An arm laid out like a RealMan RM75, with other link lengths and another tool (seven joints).
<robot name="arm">
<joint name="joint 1" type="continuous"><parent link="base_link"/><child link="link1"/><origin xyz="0 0 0.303"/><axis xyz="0 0 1"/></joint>
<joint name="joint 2" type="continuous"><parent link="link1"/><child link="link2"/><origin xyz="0 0 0"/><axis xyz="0 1 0"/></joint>
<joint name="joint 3" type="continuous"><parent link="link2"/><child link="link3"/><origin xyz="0 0 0.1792"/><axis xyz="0 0 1"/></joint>
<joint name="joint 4" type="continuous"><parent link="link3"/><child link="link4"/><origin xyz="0 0 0"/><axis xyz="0 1 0"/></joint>
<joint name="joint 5" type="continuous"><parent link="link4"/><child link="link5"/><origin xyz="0 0 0.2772"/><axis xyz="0 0 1"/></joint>
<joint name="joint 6" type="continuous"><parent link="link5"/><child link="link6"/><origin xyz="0 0 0"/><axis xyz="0 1 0"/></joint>
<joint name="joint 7" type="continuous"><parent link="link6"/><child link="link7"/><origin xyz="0 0 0.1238"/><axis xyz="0 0 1"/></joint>
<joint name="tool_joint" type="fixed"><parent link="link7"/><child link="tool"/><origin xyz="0.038 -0.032 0.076" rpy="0 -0.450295 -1.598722"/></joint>
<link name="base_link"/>
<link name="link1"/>
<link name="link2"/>
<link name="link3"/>
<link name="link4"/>
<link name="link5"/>
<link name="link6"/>
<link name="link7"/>
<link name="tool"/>
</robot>
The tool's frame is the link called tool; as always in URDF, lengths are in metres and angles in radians. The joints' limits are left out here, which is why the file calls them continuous.
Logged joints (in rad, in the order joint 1, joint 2, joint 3, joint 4, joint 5, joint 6, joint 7), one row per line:
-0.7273 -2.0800 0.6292 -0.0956 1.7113 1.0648 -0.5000
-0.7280 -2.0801 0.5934 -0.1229 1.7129 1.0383 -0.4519
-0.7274 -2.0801 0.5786 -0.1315 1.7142 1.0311 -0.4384
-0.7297 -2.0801 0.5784 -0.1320 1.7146 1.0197 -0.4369
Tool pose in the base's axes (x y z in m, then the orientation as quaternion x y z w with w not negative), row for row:
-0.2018 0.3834 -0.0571 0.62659 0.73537 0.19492 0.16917
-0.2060 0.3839 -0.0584 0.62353 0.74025 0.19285 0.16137
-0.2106 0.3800 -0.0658 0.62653 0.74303 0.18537 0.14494
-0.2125 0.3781 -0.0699 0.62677 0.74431 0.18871 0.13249
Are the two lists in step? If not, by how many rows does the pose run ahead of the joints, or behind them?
The pose runs 2 rows behind the joints: the pose in row i belongs to the joints in row i - 2.
